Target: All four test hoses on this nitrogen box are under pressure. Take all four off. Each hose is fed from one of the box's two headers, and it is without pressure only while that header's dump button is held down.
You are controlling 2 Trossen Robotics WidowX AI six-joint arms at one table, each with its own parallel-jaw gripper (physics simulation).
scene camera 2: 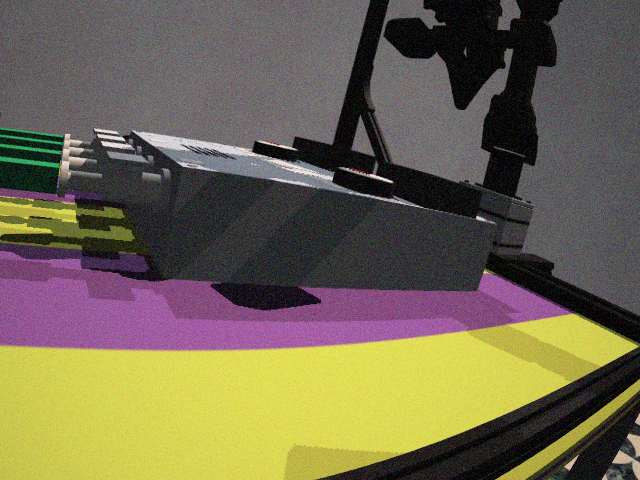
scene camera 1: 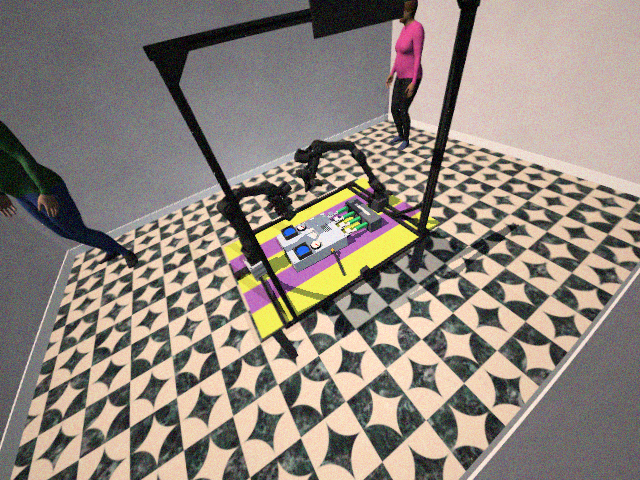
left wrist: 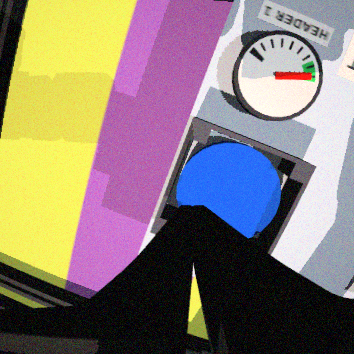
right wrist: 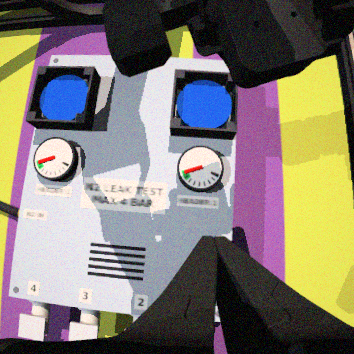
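Seen in the pictures: left gripper, fingertip midpoint: [scene camera 2: 459, 108] [scene camera 1: 285, 218] [left wrist: 190, 216]; right gripper, fingertip midpoint: [scene camera 1: 306, 192] [right wrist: 211, 246]; left arm's base at its link origin: [scene camera 2: 498, 192] [scene camera 1: 254, 260]; right arm's base at its link origin: [scene camera 1: 378, 196].
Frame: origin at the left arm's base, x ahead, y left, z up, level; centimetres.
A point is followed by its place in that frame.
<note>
The nitrogen box [scene camera 1: 323, 253] {x 33.9, y -19.1, z -7.1 cm} [scene camera 2: 330, 242] {x 41.5, y 8.0, z -7.3 cm} [right wrist: 65, 245] {x 44.2, y -13.4, z -3.2 cm} lies on the striped table. Green hoses [scene camera 1: 356, 226] {x 60.5, y -19.3, z -4.7 cm} [scene camera 2: 31, 175] {x 64.9, y 1.9, z -5.5 cm} reach its white end fittings; seating details are too small to tell. Header 1's blue dump button [scene camera 1: 289, 232] {x 27.2, y 5.5, z -1.5 cm} [left wrist: 230, 180] {x 28.3, y 5.7, z -1.5 cm} [right wrist: 204, 107] {x 27.8, y 5.7, z -1.5 cm} and header 2's [scene camera 1: 303, 250] {x 24.9, y -13.4, z -1.5 cm} [right wrist: 64, 100] {x 24.9, y -13.0, z -1.5 cm} sit in black frames. Header 1's gauge [left wrist: 277, 75] {x 35.6, y 4.4, z -1.5 cm} [right wrist: 200, 168] {x 35.9, y 4.4, z -1.6 cm} and header 2's gauge [right wrist: 55, 159] {x 33.1, y -14.1, z -1.7 cm} have needles near green. My left gripper [scene camera 1: 292, 215] {x 28.6, y 8.0, z 7.4 cm} [scene camera 2: 461, 105] {x 28.6, y 8.0, z 7.4 cm} [left wrist: 190, 216] {x 28.6, y 8.0, z 7.4 cm} is shut, above header 1's button side, apart. My right gripper [scene camera 1: 308, 188] {x 43.8, y 2.8, z 20.5 cm} [right wrist: 211, 246] {x 43.8, y 2.8, z 20.5 cm} is shut and empty, above the box's port end.
A dark grey block [scene camera 1: 369, 217] {x 71.2, y -20.0, z -3.2 cm} stands at the hoses' far end. A black supply line [scene camera 1: 340, 263] {x 37.3, y -29.9, z -9.8 cm} leaves the box's lower side in scene camera 1. Black frame posts [scene camera 1: 442, 129] {x 84.2, y -47.5, z 51.3 cm} rise around the table. Left arm parts [right wrist: 280, 40] {x 34.4, y 7.3, z 19.6 cm} show beyond the buttons in the right wrist view.
</note>
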